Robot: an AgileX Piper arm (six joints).
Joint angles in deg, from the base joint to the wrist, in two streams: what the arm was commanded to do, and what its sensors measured. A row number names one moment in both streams.
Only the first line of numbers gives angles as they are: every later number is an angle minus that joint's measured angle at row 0.
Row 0, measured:
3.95, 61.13, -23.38, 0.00, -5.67, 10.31
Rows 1 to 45, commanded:
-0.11, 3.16, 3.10, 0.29, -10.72, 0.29
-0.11, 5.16, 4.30, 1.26, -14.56, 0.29
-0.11, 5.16, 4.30, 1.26, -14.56, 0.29
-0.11, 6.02, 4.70, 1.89, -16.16, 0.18
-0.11, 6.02, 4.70, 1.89, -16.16, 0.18
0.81, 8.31, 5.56, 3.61, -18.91, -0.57
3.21, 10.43, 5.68, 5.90, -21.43, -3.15
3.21, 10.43, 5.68, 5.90, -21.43, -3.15
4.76, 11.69, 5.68, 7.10, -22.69, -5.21
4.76, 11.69, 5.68, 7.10, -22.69, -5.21
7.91, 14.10, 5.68, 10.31, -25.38, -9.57
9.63, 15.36, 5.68, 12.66, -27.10, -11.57
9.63, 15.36, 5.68, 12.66, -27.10, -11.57
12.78, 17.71, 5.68, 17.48, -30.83, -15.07
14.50, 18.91, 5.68, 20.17, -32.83, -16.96
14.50, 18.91, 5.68, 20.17, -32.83, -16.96
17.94, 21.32, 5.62, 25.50, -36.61, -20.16
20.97, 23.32, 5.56, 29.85, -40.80, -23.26
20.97, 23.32, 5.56, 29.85, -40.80, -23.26
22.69, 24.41, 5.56, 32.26, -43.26, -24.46
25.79, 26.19, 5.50, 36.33, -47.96, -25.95
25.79, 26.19, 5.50, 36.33, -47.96, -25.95
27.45, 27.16, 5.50, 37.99, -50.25, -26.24
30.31, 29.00, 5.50, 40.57, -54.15, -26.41
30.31, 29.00, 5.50, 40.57, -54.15, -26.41
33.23, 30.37, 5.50, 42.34, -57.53, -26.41
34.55, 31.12, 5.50, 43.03, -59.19, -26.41
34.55, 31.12, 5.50, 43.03, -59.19, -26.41
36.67, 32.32, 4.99, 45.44, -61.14, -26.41
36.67, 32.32, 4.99, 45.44, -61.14, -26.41
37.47, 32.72, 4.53, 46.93, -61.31, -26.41
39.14, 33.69, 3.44, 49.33, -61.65, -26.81
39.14, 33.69, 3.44, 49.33, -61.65, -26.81
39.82, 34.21, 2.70, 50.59, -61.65, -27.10
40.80, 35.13, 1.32, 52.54, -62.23, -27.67
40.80, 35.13, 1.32, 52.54, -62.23, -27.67
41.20, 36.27, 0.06, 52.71, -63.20, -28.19
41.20, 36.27, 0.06, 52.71, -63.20, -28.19
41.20, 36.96, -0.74, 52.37, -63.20, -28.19
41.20, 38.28, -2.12, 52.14, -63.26, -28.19
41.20, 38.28, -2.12, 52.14, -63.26, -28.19
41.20, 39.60, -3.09, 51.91, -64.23, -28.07
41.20, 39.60, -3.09, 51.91, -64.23, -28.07
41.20, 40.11, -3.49, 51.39, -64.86, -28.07
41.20, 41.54, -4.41, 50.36, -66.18, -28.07
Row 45, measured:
41.08, 40.00, -2.98, 51.80, -63.37, -27.21
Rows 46 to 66, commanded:
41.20, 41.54, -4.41, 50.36, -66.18, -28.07
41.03, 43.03, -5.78, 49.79, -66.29, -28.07
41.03, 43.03, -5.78, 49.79, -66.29, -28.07
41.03, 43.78, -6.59, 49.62, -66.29, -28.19
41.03, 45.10, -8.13, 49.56, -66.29, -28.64
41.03, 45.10, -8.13, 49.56, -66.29, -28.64
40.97, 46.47, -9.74, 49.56, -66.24, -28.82
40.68, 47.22, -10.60, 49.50, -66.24, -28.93
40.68, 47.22, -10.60, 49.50, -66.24, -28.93
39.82, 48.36, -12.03, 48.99, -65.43, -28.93
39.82, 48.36, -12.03, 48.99, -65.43, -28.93
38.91, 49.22, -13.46, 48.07, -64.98, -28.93
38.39, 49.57, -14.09, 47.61, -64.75, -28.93
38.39, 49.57, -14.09, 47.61, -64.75, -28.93
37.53, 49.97, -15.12, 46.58, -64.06, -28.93
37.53, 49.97, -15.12, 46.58, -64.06, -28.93
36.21, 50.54, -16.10, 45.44, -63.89, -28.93
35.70, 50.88, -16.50, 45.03, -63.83, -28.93
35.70, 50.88, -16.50, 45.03, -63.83, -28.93
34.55, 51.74, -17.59, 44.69, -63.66, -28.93
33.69, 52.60, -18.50, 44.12, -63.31, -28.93
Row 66, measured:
35.13, 51.69, -17.01, 45.44, -63.37, -28.47
